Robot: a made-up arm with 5 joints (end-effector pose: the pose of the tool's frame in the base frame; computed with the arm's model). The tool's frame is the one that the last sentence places. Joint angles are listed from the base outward.
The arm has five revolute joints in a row. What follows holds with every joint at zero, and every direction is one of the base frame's. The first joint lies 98.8 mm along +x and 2.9 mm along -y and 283.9 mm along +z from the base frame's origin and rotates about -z. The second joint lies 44.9 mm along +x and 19.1 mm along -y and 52.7 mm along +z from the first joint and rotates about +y. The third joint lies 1.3 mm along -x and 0.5 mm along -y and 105.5 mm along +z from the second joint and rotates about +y. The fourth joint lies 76 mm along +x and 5.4 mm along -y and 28.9 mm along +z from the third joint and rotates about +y. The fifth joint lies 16.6 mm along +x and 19.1 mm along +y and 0.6 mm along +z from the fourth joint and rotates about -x. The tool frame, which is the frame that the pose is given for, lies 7.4 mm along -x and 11.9 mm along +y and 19 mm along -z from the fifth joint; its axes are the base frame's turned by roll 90, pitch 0 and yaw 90 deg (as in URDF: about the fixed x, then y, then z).
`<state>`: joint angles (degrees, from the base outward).
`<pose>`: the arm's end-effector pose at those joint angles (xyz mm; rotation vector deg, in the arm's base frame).
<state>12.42 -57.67 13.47 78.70 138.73</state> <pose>93.9 -29.8 466.2 -39.95 121.84 -34.31</pose>
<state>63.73 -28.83 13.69 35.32 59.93</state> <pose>111.0 -64.6 454.9 81.28 76.06 -22.49</pose>
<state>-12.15 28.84 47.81 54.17 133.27</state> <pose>239.6 -1.1 352.2 65.12 -123.98 -13.98</pose>
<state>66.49 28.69 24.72 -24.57 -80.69</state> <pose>182.3 -157.9 389.7 114.26 -62.27 60.68</pose>
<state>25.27 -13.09 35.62 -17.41 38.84</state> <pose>193.0 -56.8 414.2 59.24 75.24 19.62</pose>
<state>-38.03 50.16 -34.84 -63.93 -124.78</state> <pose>251.5 120.3 433.9 -47.80 -1.36 -101.89</pose>
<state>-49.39 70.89 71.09 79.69 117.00</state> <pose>182.8 51.7 309.9 30.07 -38.21 21.04</pose>
